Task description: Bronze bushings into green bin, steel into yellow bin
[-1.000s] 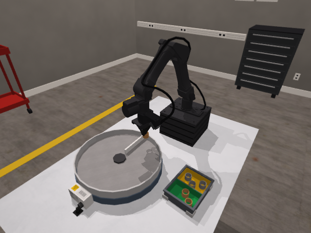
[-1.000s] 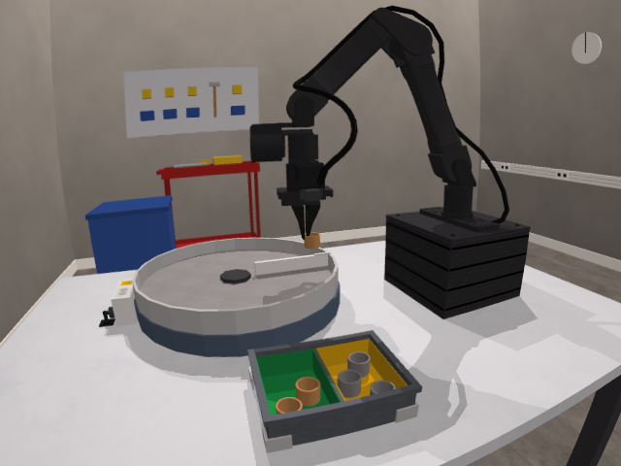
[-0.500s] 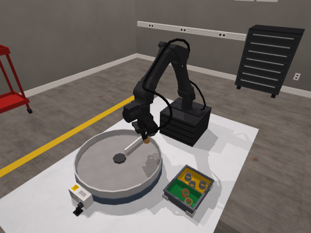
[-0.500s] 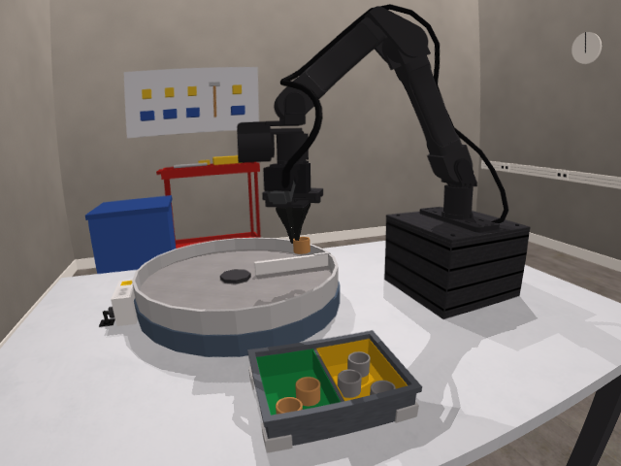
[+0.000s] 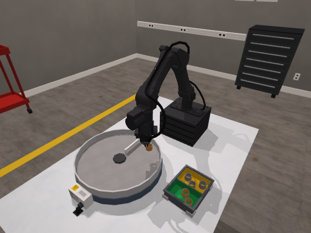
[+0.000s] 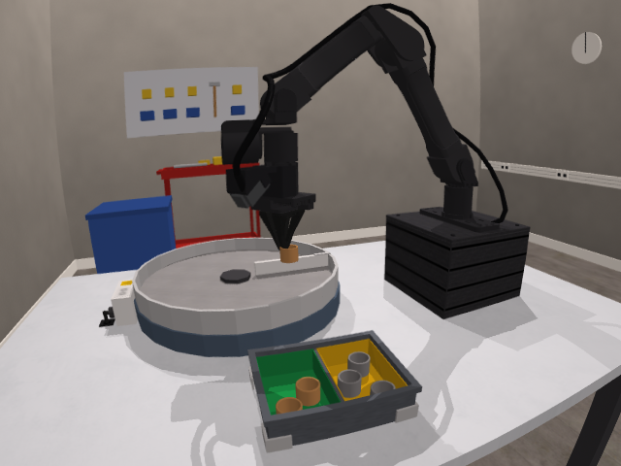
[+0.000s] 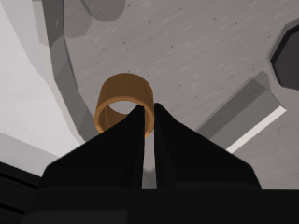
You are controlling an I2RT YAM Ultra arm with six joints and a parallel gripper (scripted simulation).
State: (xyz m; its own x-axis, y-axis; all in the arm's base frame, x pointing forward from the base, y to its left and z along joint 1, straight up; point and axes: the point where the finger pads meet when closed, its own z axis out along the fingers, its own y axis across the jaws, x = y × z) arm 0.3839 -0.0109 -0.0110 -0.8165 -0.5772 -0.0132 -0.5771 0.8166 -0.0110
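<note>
Right now my hand is 24 cm to the right of the green bin, 13 cm above it and 6 cm short of it. Also, from my hand: dark grey tray: 24 cm to the left, 12 cm below, 1 cm ahead; then turntable: 11 cm to the right, 9 cm below, 8 cm ahead; then yellow bin: 25 cm to the left, 13 cm below, 3 cm behind.
</note>
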